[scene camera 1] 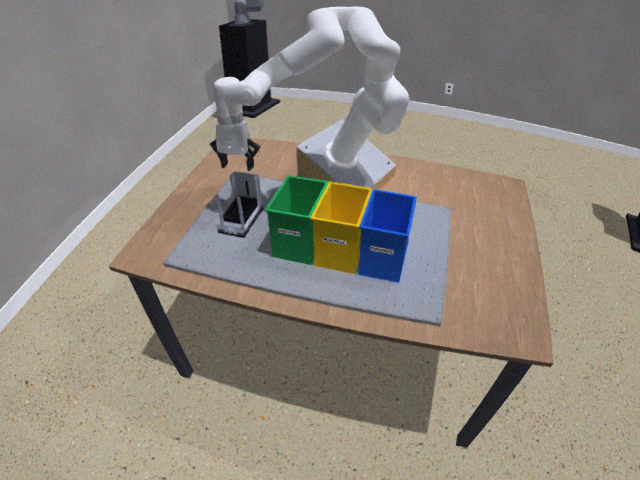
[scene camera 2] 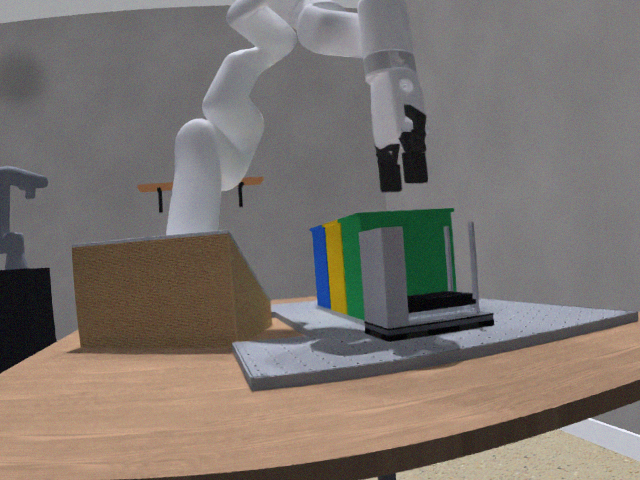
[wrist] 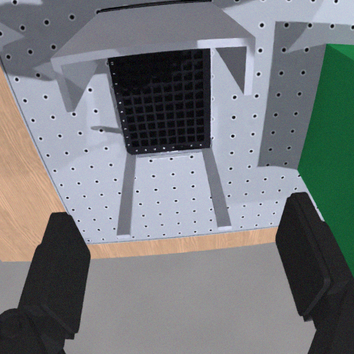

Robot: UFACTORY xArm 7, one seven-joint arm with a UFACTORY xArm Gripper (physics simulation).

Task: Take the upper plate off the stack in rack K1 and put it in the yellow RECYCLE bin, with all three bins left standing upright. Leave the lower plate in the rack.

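Pixels of known places: gripper, fingertip midpoint: (scene camera 1: 237, 167) (scene camera 2: 403, 187); arm's base at its link origin: (scene camera 1: 340, 155) (scene camera 2: 188, 269).
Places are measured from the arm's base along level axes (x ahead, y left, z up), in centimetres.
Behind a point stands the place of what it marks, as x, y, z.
Note:
The grey rack K1 (scene camera 1: 250, 181) @(29.4, -18.5, 0.5) (scene camera 2: 381, 279) @(30.1, -23.6, -2.9) (wrist: 155, 32) stands upright at the left of the pegboard, with a tall back wall and two thin front posts. The black upper plate (scene camera 1: 240, 209) (scene camera 2: 442, 299) (wrist: 165, 105) lies flat low in it, its top a grid of wells. The lower plate cannot be told apart beneath it. The yellow RECYCLE bin (scene camera 1: 336, 242) @(42.5, 20.2, 0.0) (scene camera 2: 336, 266) @(26.2, 15.0, -1.6) stands upright between the green bin (scene camera 1: 292, 235) @(45.0, 7.7, -0.7) (scene camera 2: 428, 253) @(41.6, -0.1, -0.4) (wrist: 332, 145) and the blue bin (scene camera 1: 383, 255) @(39.8, 33.0, -1.5) (scene camera 2: 321, 268) @(23.4, 28.0, -2.1). My gripper (scene camera 1: 237, 166) @(34.8, -18.4, 9.1) (scene camera 2: 402, 187) @(34.8, -18.4, 9.1) (wrist: 180, 225) is open and empty, above the rack.
The three bins stand side by side, close to the rack's right in scene camera 1. They and the rack are on the grey pegboard (scene camera 1: 222, 263) @(56.3, -11.1, -10.8) (scene camera 2: 289, 369) @(18.4, -36.9, -10.8) on the wooden table (scene camera 1: 491, 289) @(27.4, 64.7, -12.1) (scene camera 2: 155, 403) @(6.0, -44.4, -12.1). The arm's base block (scene camera 1: 310, 167) @(10.4, -6.6, -1.4) (scene camera 2: 155, 294) @(-3.1, -11.1, -3.5) stands behind the bins.

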